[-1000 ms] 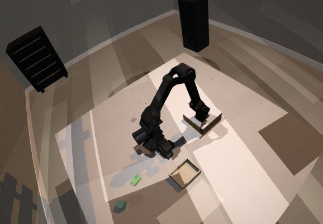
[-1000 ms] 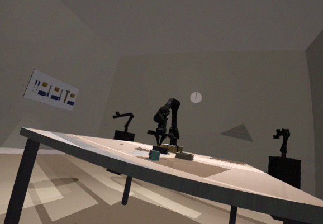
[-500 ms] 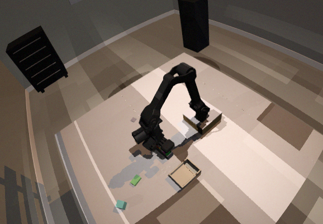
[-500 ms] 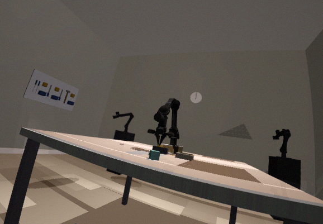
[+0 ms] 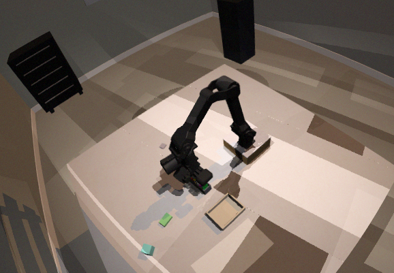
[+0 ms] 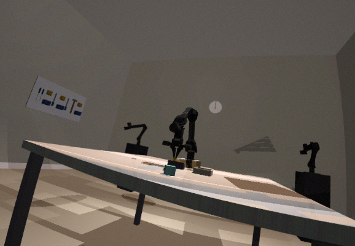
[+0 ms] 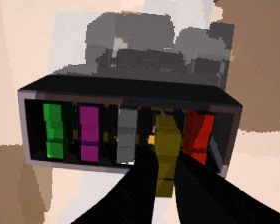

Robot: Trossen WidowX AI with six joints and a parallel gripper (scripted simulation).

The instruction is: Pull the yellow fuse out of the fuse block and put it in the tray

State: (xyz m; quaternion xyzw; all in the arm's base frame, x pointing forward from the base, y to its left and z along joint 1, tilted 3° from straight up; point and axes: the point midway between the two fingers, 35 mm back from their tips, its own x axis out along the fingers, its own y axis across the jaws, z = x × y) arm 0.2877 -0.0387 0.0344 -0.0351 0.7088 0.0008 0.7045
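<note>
My gripper tip is now 30 mm above the red fuse and 20 mm to the left of it. The rest, counted from my gripper tip: green fuse (50 mm to the left, 30 mm below); then yellow fuse (10 mm below); then magenta fuse (30 mm to the left, 30 mm below).
</note>
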